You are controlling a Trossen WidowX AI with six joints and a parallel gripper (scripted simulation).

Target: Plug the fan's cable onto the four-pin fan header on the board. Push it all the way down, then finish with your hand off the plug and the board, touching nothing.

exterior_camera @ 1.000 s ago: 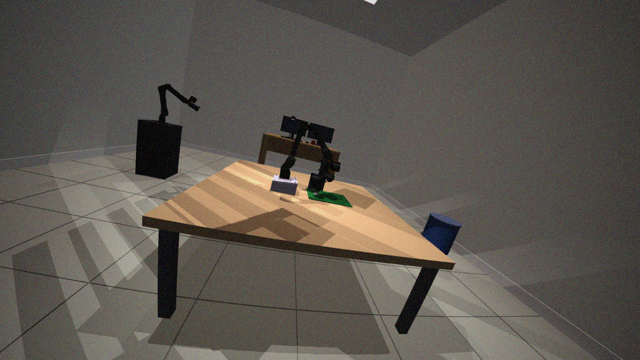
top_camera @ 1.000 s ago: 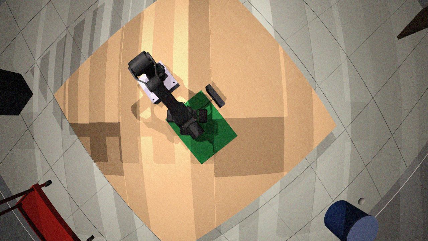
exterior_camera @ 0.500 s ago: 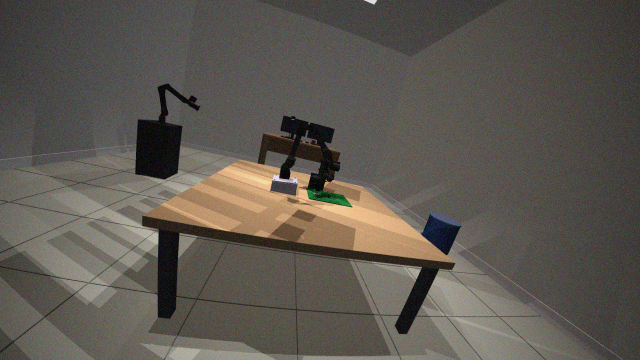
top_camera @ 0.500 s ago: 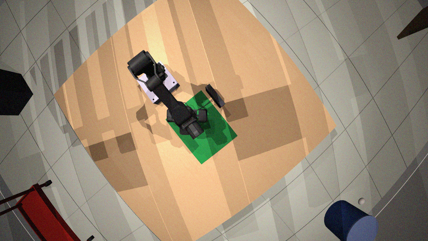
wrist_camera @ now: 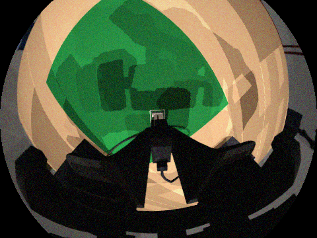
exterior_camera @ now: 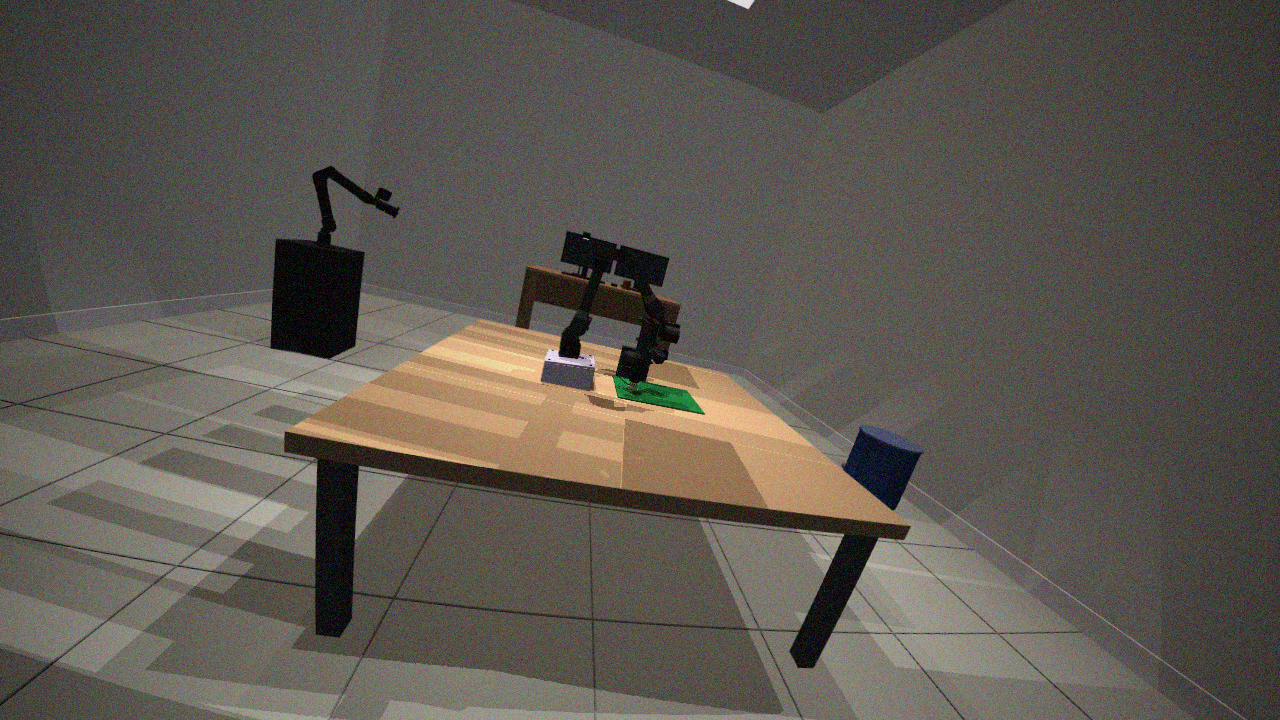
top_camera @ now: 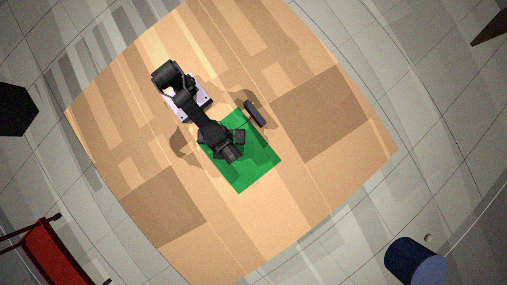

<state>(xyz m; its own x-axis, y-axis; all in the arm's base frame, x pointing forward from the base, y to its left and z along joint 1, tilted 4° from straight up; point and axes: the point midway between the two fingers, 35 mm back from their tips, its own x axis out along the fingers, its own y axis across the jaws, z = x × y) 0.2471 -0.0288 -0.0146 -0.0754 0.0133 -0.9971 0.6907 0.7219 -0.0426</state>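
The pale fan header is 40 mm below my gripper tip. Round my gripper tip: dark plug 10 mm behind, 10 mm above; green board 90 mm ahead, 60 mm below; dark fan 150 mm to the left, 20 mm ahead, 20 mm above.
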